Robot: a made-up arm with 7 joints.
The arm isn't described. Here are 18 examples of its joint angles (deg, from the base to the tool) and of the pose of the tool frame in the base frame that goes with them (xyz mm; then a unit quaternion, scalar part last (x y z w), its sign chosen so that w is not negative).
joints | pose
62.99 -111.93 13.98 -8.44 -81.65 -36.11 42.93 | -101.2 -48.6 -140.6 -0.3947 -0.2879 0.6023 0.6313
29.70 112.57 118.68 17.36 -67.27 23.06 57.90 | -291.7 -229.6 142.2 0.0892 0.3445 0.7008 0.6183
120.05 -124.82 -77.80 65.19 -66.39 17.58 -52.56 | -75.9 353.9 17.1 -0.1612 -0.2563 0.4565 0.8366
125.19 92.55 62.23 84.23 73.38 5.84 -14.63 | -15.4 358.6 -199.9 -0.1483 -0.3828 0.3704 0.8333
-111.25 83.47 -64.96 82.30 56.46 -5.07 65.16 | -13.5 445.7 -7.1 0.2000 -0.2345 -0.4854 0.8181
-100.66 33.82 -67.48 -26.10 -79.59 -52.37 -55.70 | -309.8 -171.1 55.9 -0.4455 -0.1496 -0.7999 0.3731
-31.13 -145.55 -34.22 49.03 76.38 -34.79 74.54 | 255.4 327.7 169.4 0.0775 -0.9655 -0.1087 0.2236
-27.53 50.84 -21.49 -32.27 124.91 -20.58 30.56 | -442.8 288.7 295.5 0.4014 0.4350 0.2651 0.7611
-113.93 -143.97 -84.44 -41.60 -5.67 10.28 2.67 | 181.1 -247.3 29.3 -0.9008 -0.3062 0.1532 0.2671
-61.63 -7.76 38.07 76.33 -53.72 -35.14 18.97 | 209.3 298.7 11.1 0.5389 0.5079 -0.6353 0.2191
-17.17 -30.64 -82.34 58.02 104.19 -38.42 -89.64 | -194.3 244.0 354.4 -0.0606 -0.9176 0.0174 0.3925
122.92 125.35 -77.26 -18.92 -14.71 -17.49 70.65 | 129.6 472.7 53.0 0.2514 0.1632 -0.7255 0.6196
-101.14 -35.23 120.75 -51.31 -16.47 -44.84 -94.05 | -134.2 422.8 171.5 -0.3148 -0.8796 0.2613 0.2425
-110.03 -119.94 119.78 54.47 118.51 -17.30 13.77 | -231.9 -180.0 -125.7 -0.6549 0.3286 0.3876 0.5594
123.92 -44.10 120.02 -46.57 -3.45 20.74 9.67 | 128.6 21.7 127.2 -0.5833 -0.7738 0.1056 0.2234
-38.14 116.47 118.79 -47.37 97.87 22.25 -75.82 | -339.3 246.2 57.3 0.1265 0.8459 -0.3547 0.3777
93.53 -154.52 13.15 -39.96 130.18 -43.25 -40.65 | 178.8 148.5 363.9 0.5799 -0.3589 -0.2812 0.6751
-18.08 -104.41 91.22 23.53 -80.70 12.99 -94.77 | 181.8 295.1 266.9 -0.0754 -0.5960 0.0713 0.7962
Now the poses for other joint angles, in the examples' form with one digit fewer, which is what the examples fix.
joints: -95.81 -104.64 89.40 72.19 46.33 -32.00 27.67
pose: -61 -202 68 -0.502 0.354 0.742 0.267
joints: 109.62 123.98 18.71 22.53 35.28 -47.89 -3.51
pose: -159 456 -13 0.221 0.040 0.154 0.962
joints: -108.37 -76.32 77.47 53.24 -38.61 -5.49 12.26
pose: 285 83 72 0.228 -0.430 -0.696 0.528
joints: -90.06 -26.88 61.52 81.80 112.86 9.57 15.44
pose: -389 361 -210 0.283 -0.385 0.654 0.587
